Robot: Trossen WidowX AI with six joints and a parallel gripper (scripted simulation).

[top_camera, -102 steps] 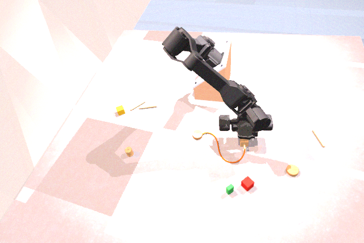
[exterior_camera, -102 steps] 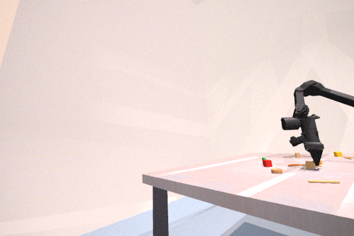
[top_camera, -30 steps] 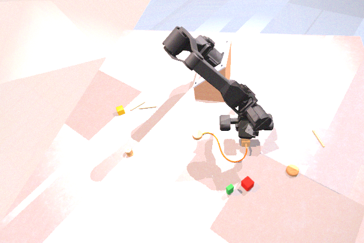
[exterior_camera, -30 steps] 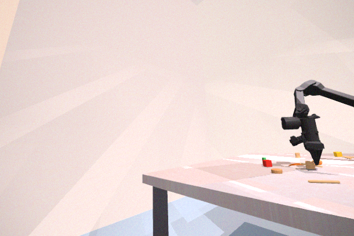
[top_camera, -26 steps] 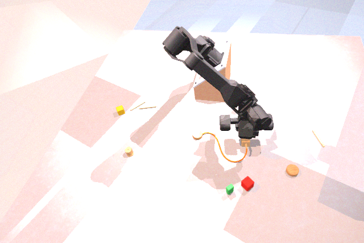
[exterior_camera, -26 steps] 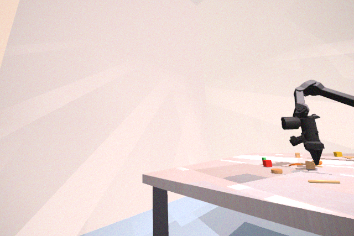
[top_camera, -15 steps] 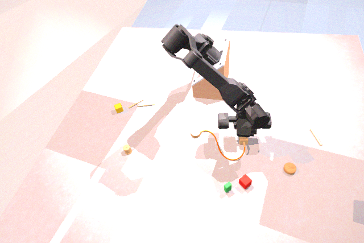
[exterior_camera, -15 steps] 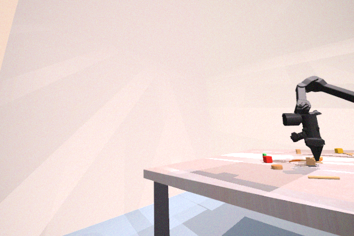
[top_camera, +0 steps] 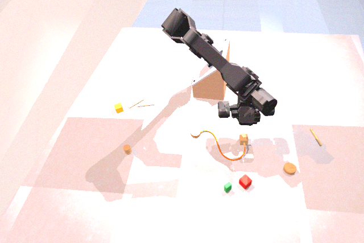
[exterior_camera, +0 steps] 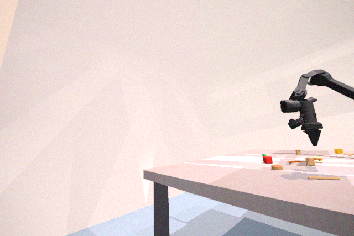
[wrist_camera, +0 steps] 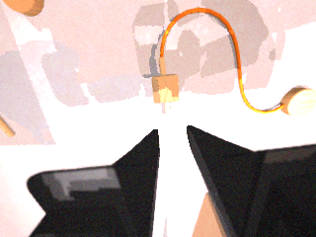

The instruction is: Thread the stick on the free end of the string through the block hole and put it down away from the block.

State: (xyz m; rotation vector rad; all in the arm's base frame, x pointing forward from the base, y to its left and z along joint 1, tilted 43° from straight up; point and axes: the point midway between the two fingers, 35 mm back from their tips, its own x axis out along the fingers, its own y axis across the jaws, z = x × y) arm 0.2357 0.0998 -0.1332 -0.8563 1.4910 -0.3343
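The wooden block lies 3 cm ahead of my gripper tip, 1 cm to the left of it and 7 cm below it. Round my gripper tip: round disc: 10 cm ahead, 18 cm to the left, 7 cm below; red cube: 19 cm ahead, 5 cm to the left, 7 cm below; round wooden button: 4 cm ahead, 18 cm to the right, 7 cm below.
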